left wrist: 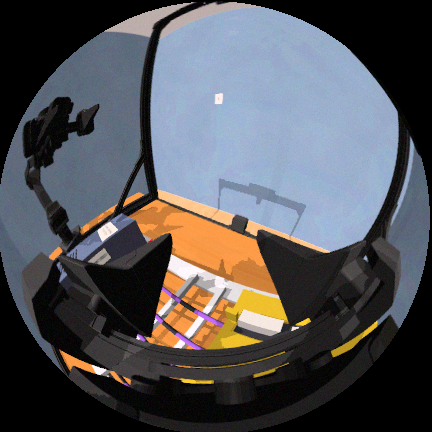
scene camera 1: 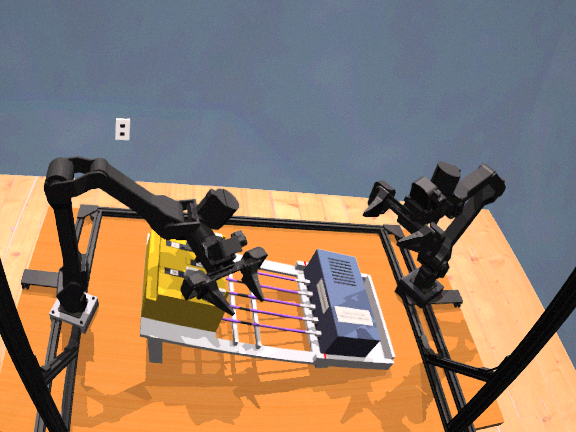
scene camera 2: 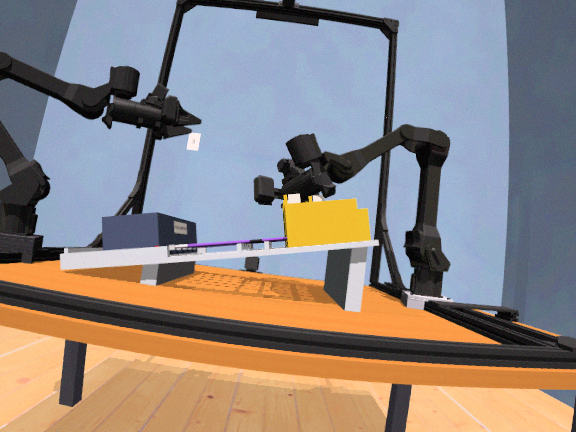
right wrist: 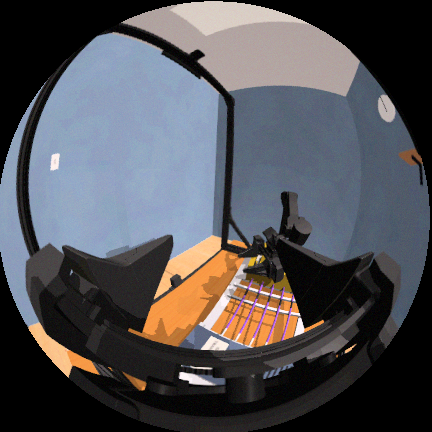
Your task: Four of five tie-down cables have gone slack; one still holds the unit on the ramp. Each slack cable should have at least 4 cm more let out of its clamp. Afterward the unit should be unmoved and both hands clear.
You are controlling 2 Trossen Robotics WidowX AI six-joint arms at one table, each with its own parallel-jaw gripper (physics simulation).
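The unit, a dark blue box [scene camera 1: 332, 300] [scene camera 2: 130, 231], sits at the low end of the white ramp [scene camera 1: 280, 353] [scene camera 2: 115, 257]. Several purple cables [scene camera 1: 280, 327] [scene camera 2: 215, 244] [left wrist: 210, 318] run from it to the yellow clamp box [scene camera 1: 200, 315] [scene camera 2: 327, 222] at the high end; which one is taut I cannot tell. A white clamp lever [left wrist: 260, 322] shows in the left wrist view. My left gripper [scene camera 1: 247, 306] [left wrist: 214, 236] is open and empty above the cables, by the clamp box's cable side. My right gripper [scene camera 1: 382, 228] [scene camera 2: 195, 126] [right wrist: 226, 242] is open and empty, high beyond the unit.
Two white crossbars [scene camera 1: 256, 325] span the ramp beneath the cables. A black frame [scene camera 1: 300, 225] surrounds the work area on the orange table [scene camera 1: 280, 400]. The left arm reaches over the clamp box and hides part of its top in scene camera 1.
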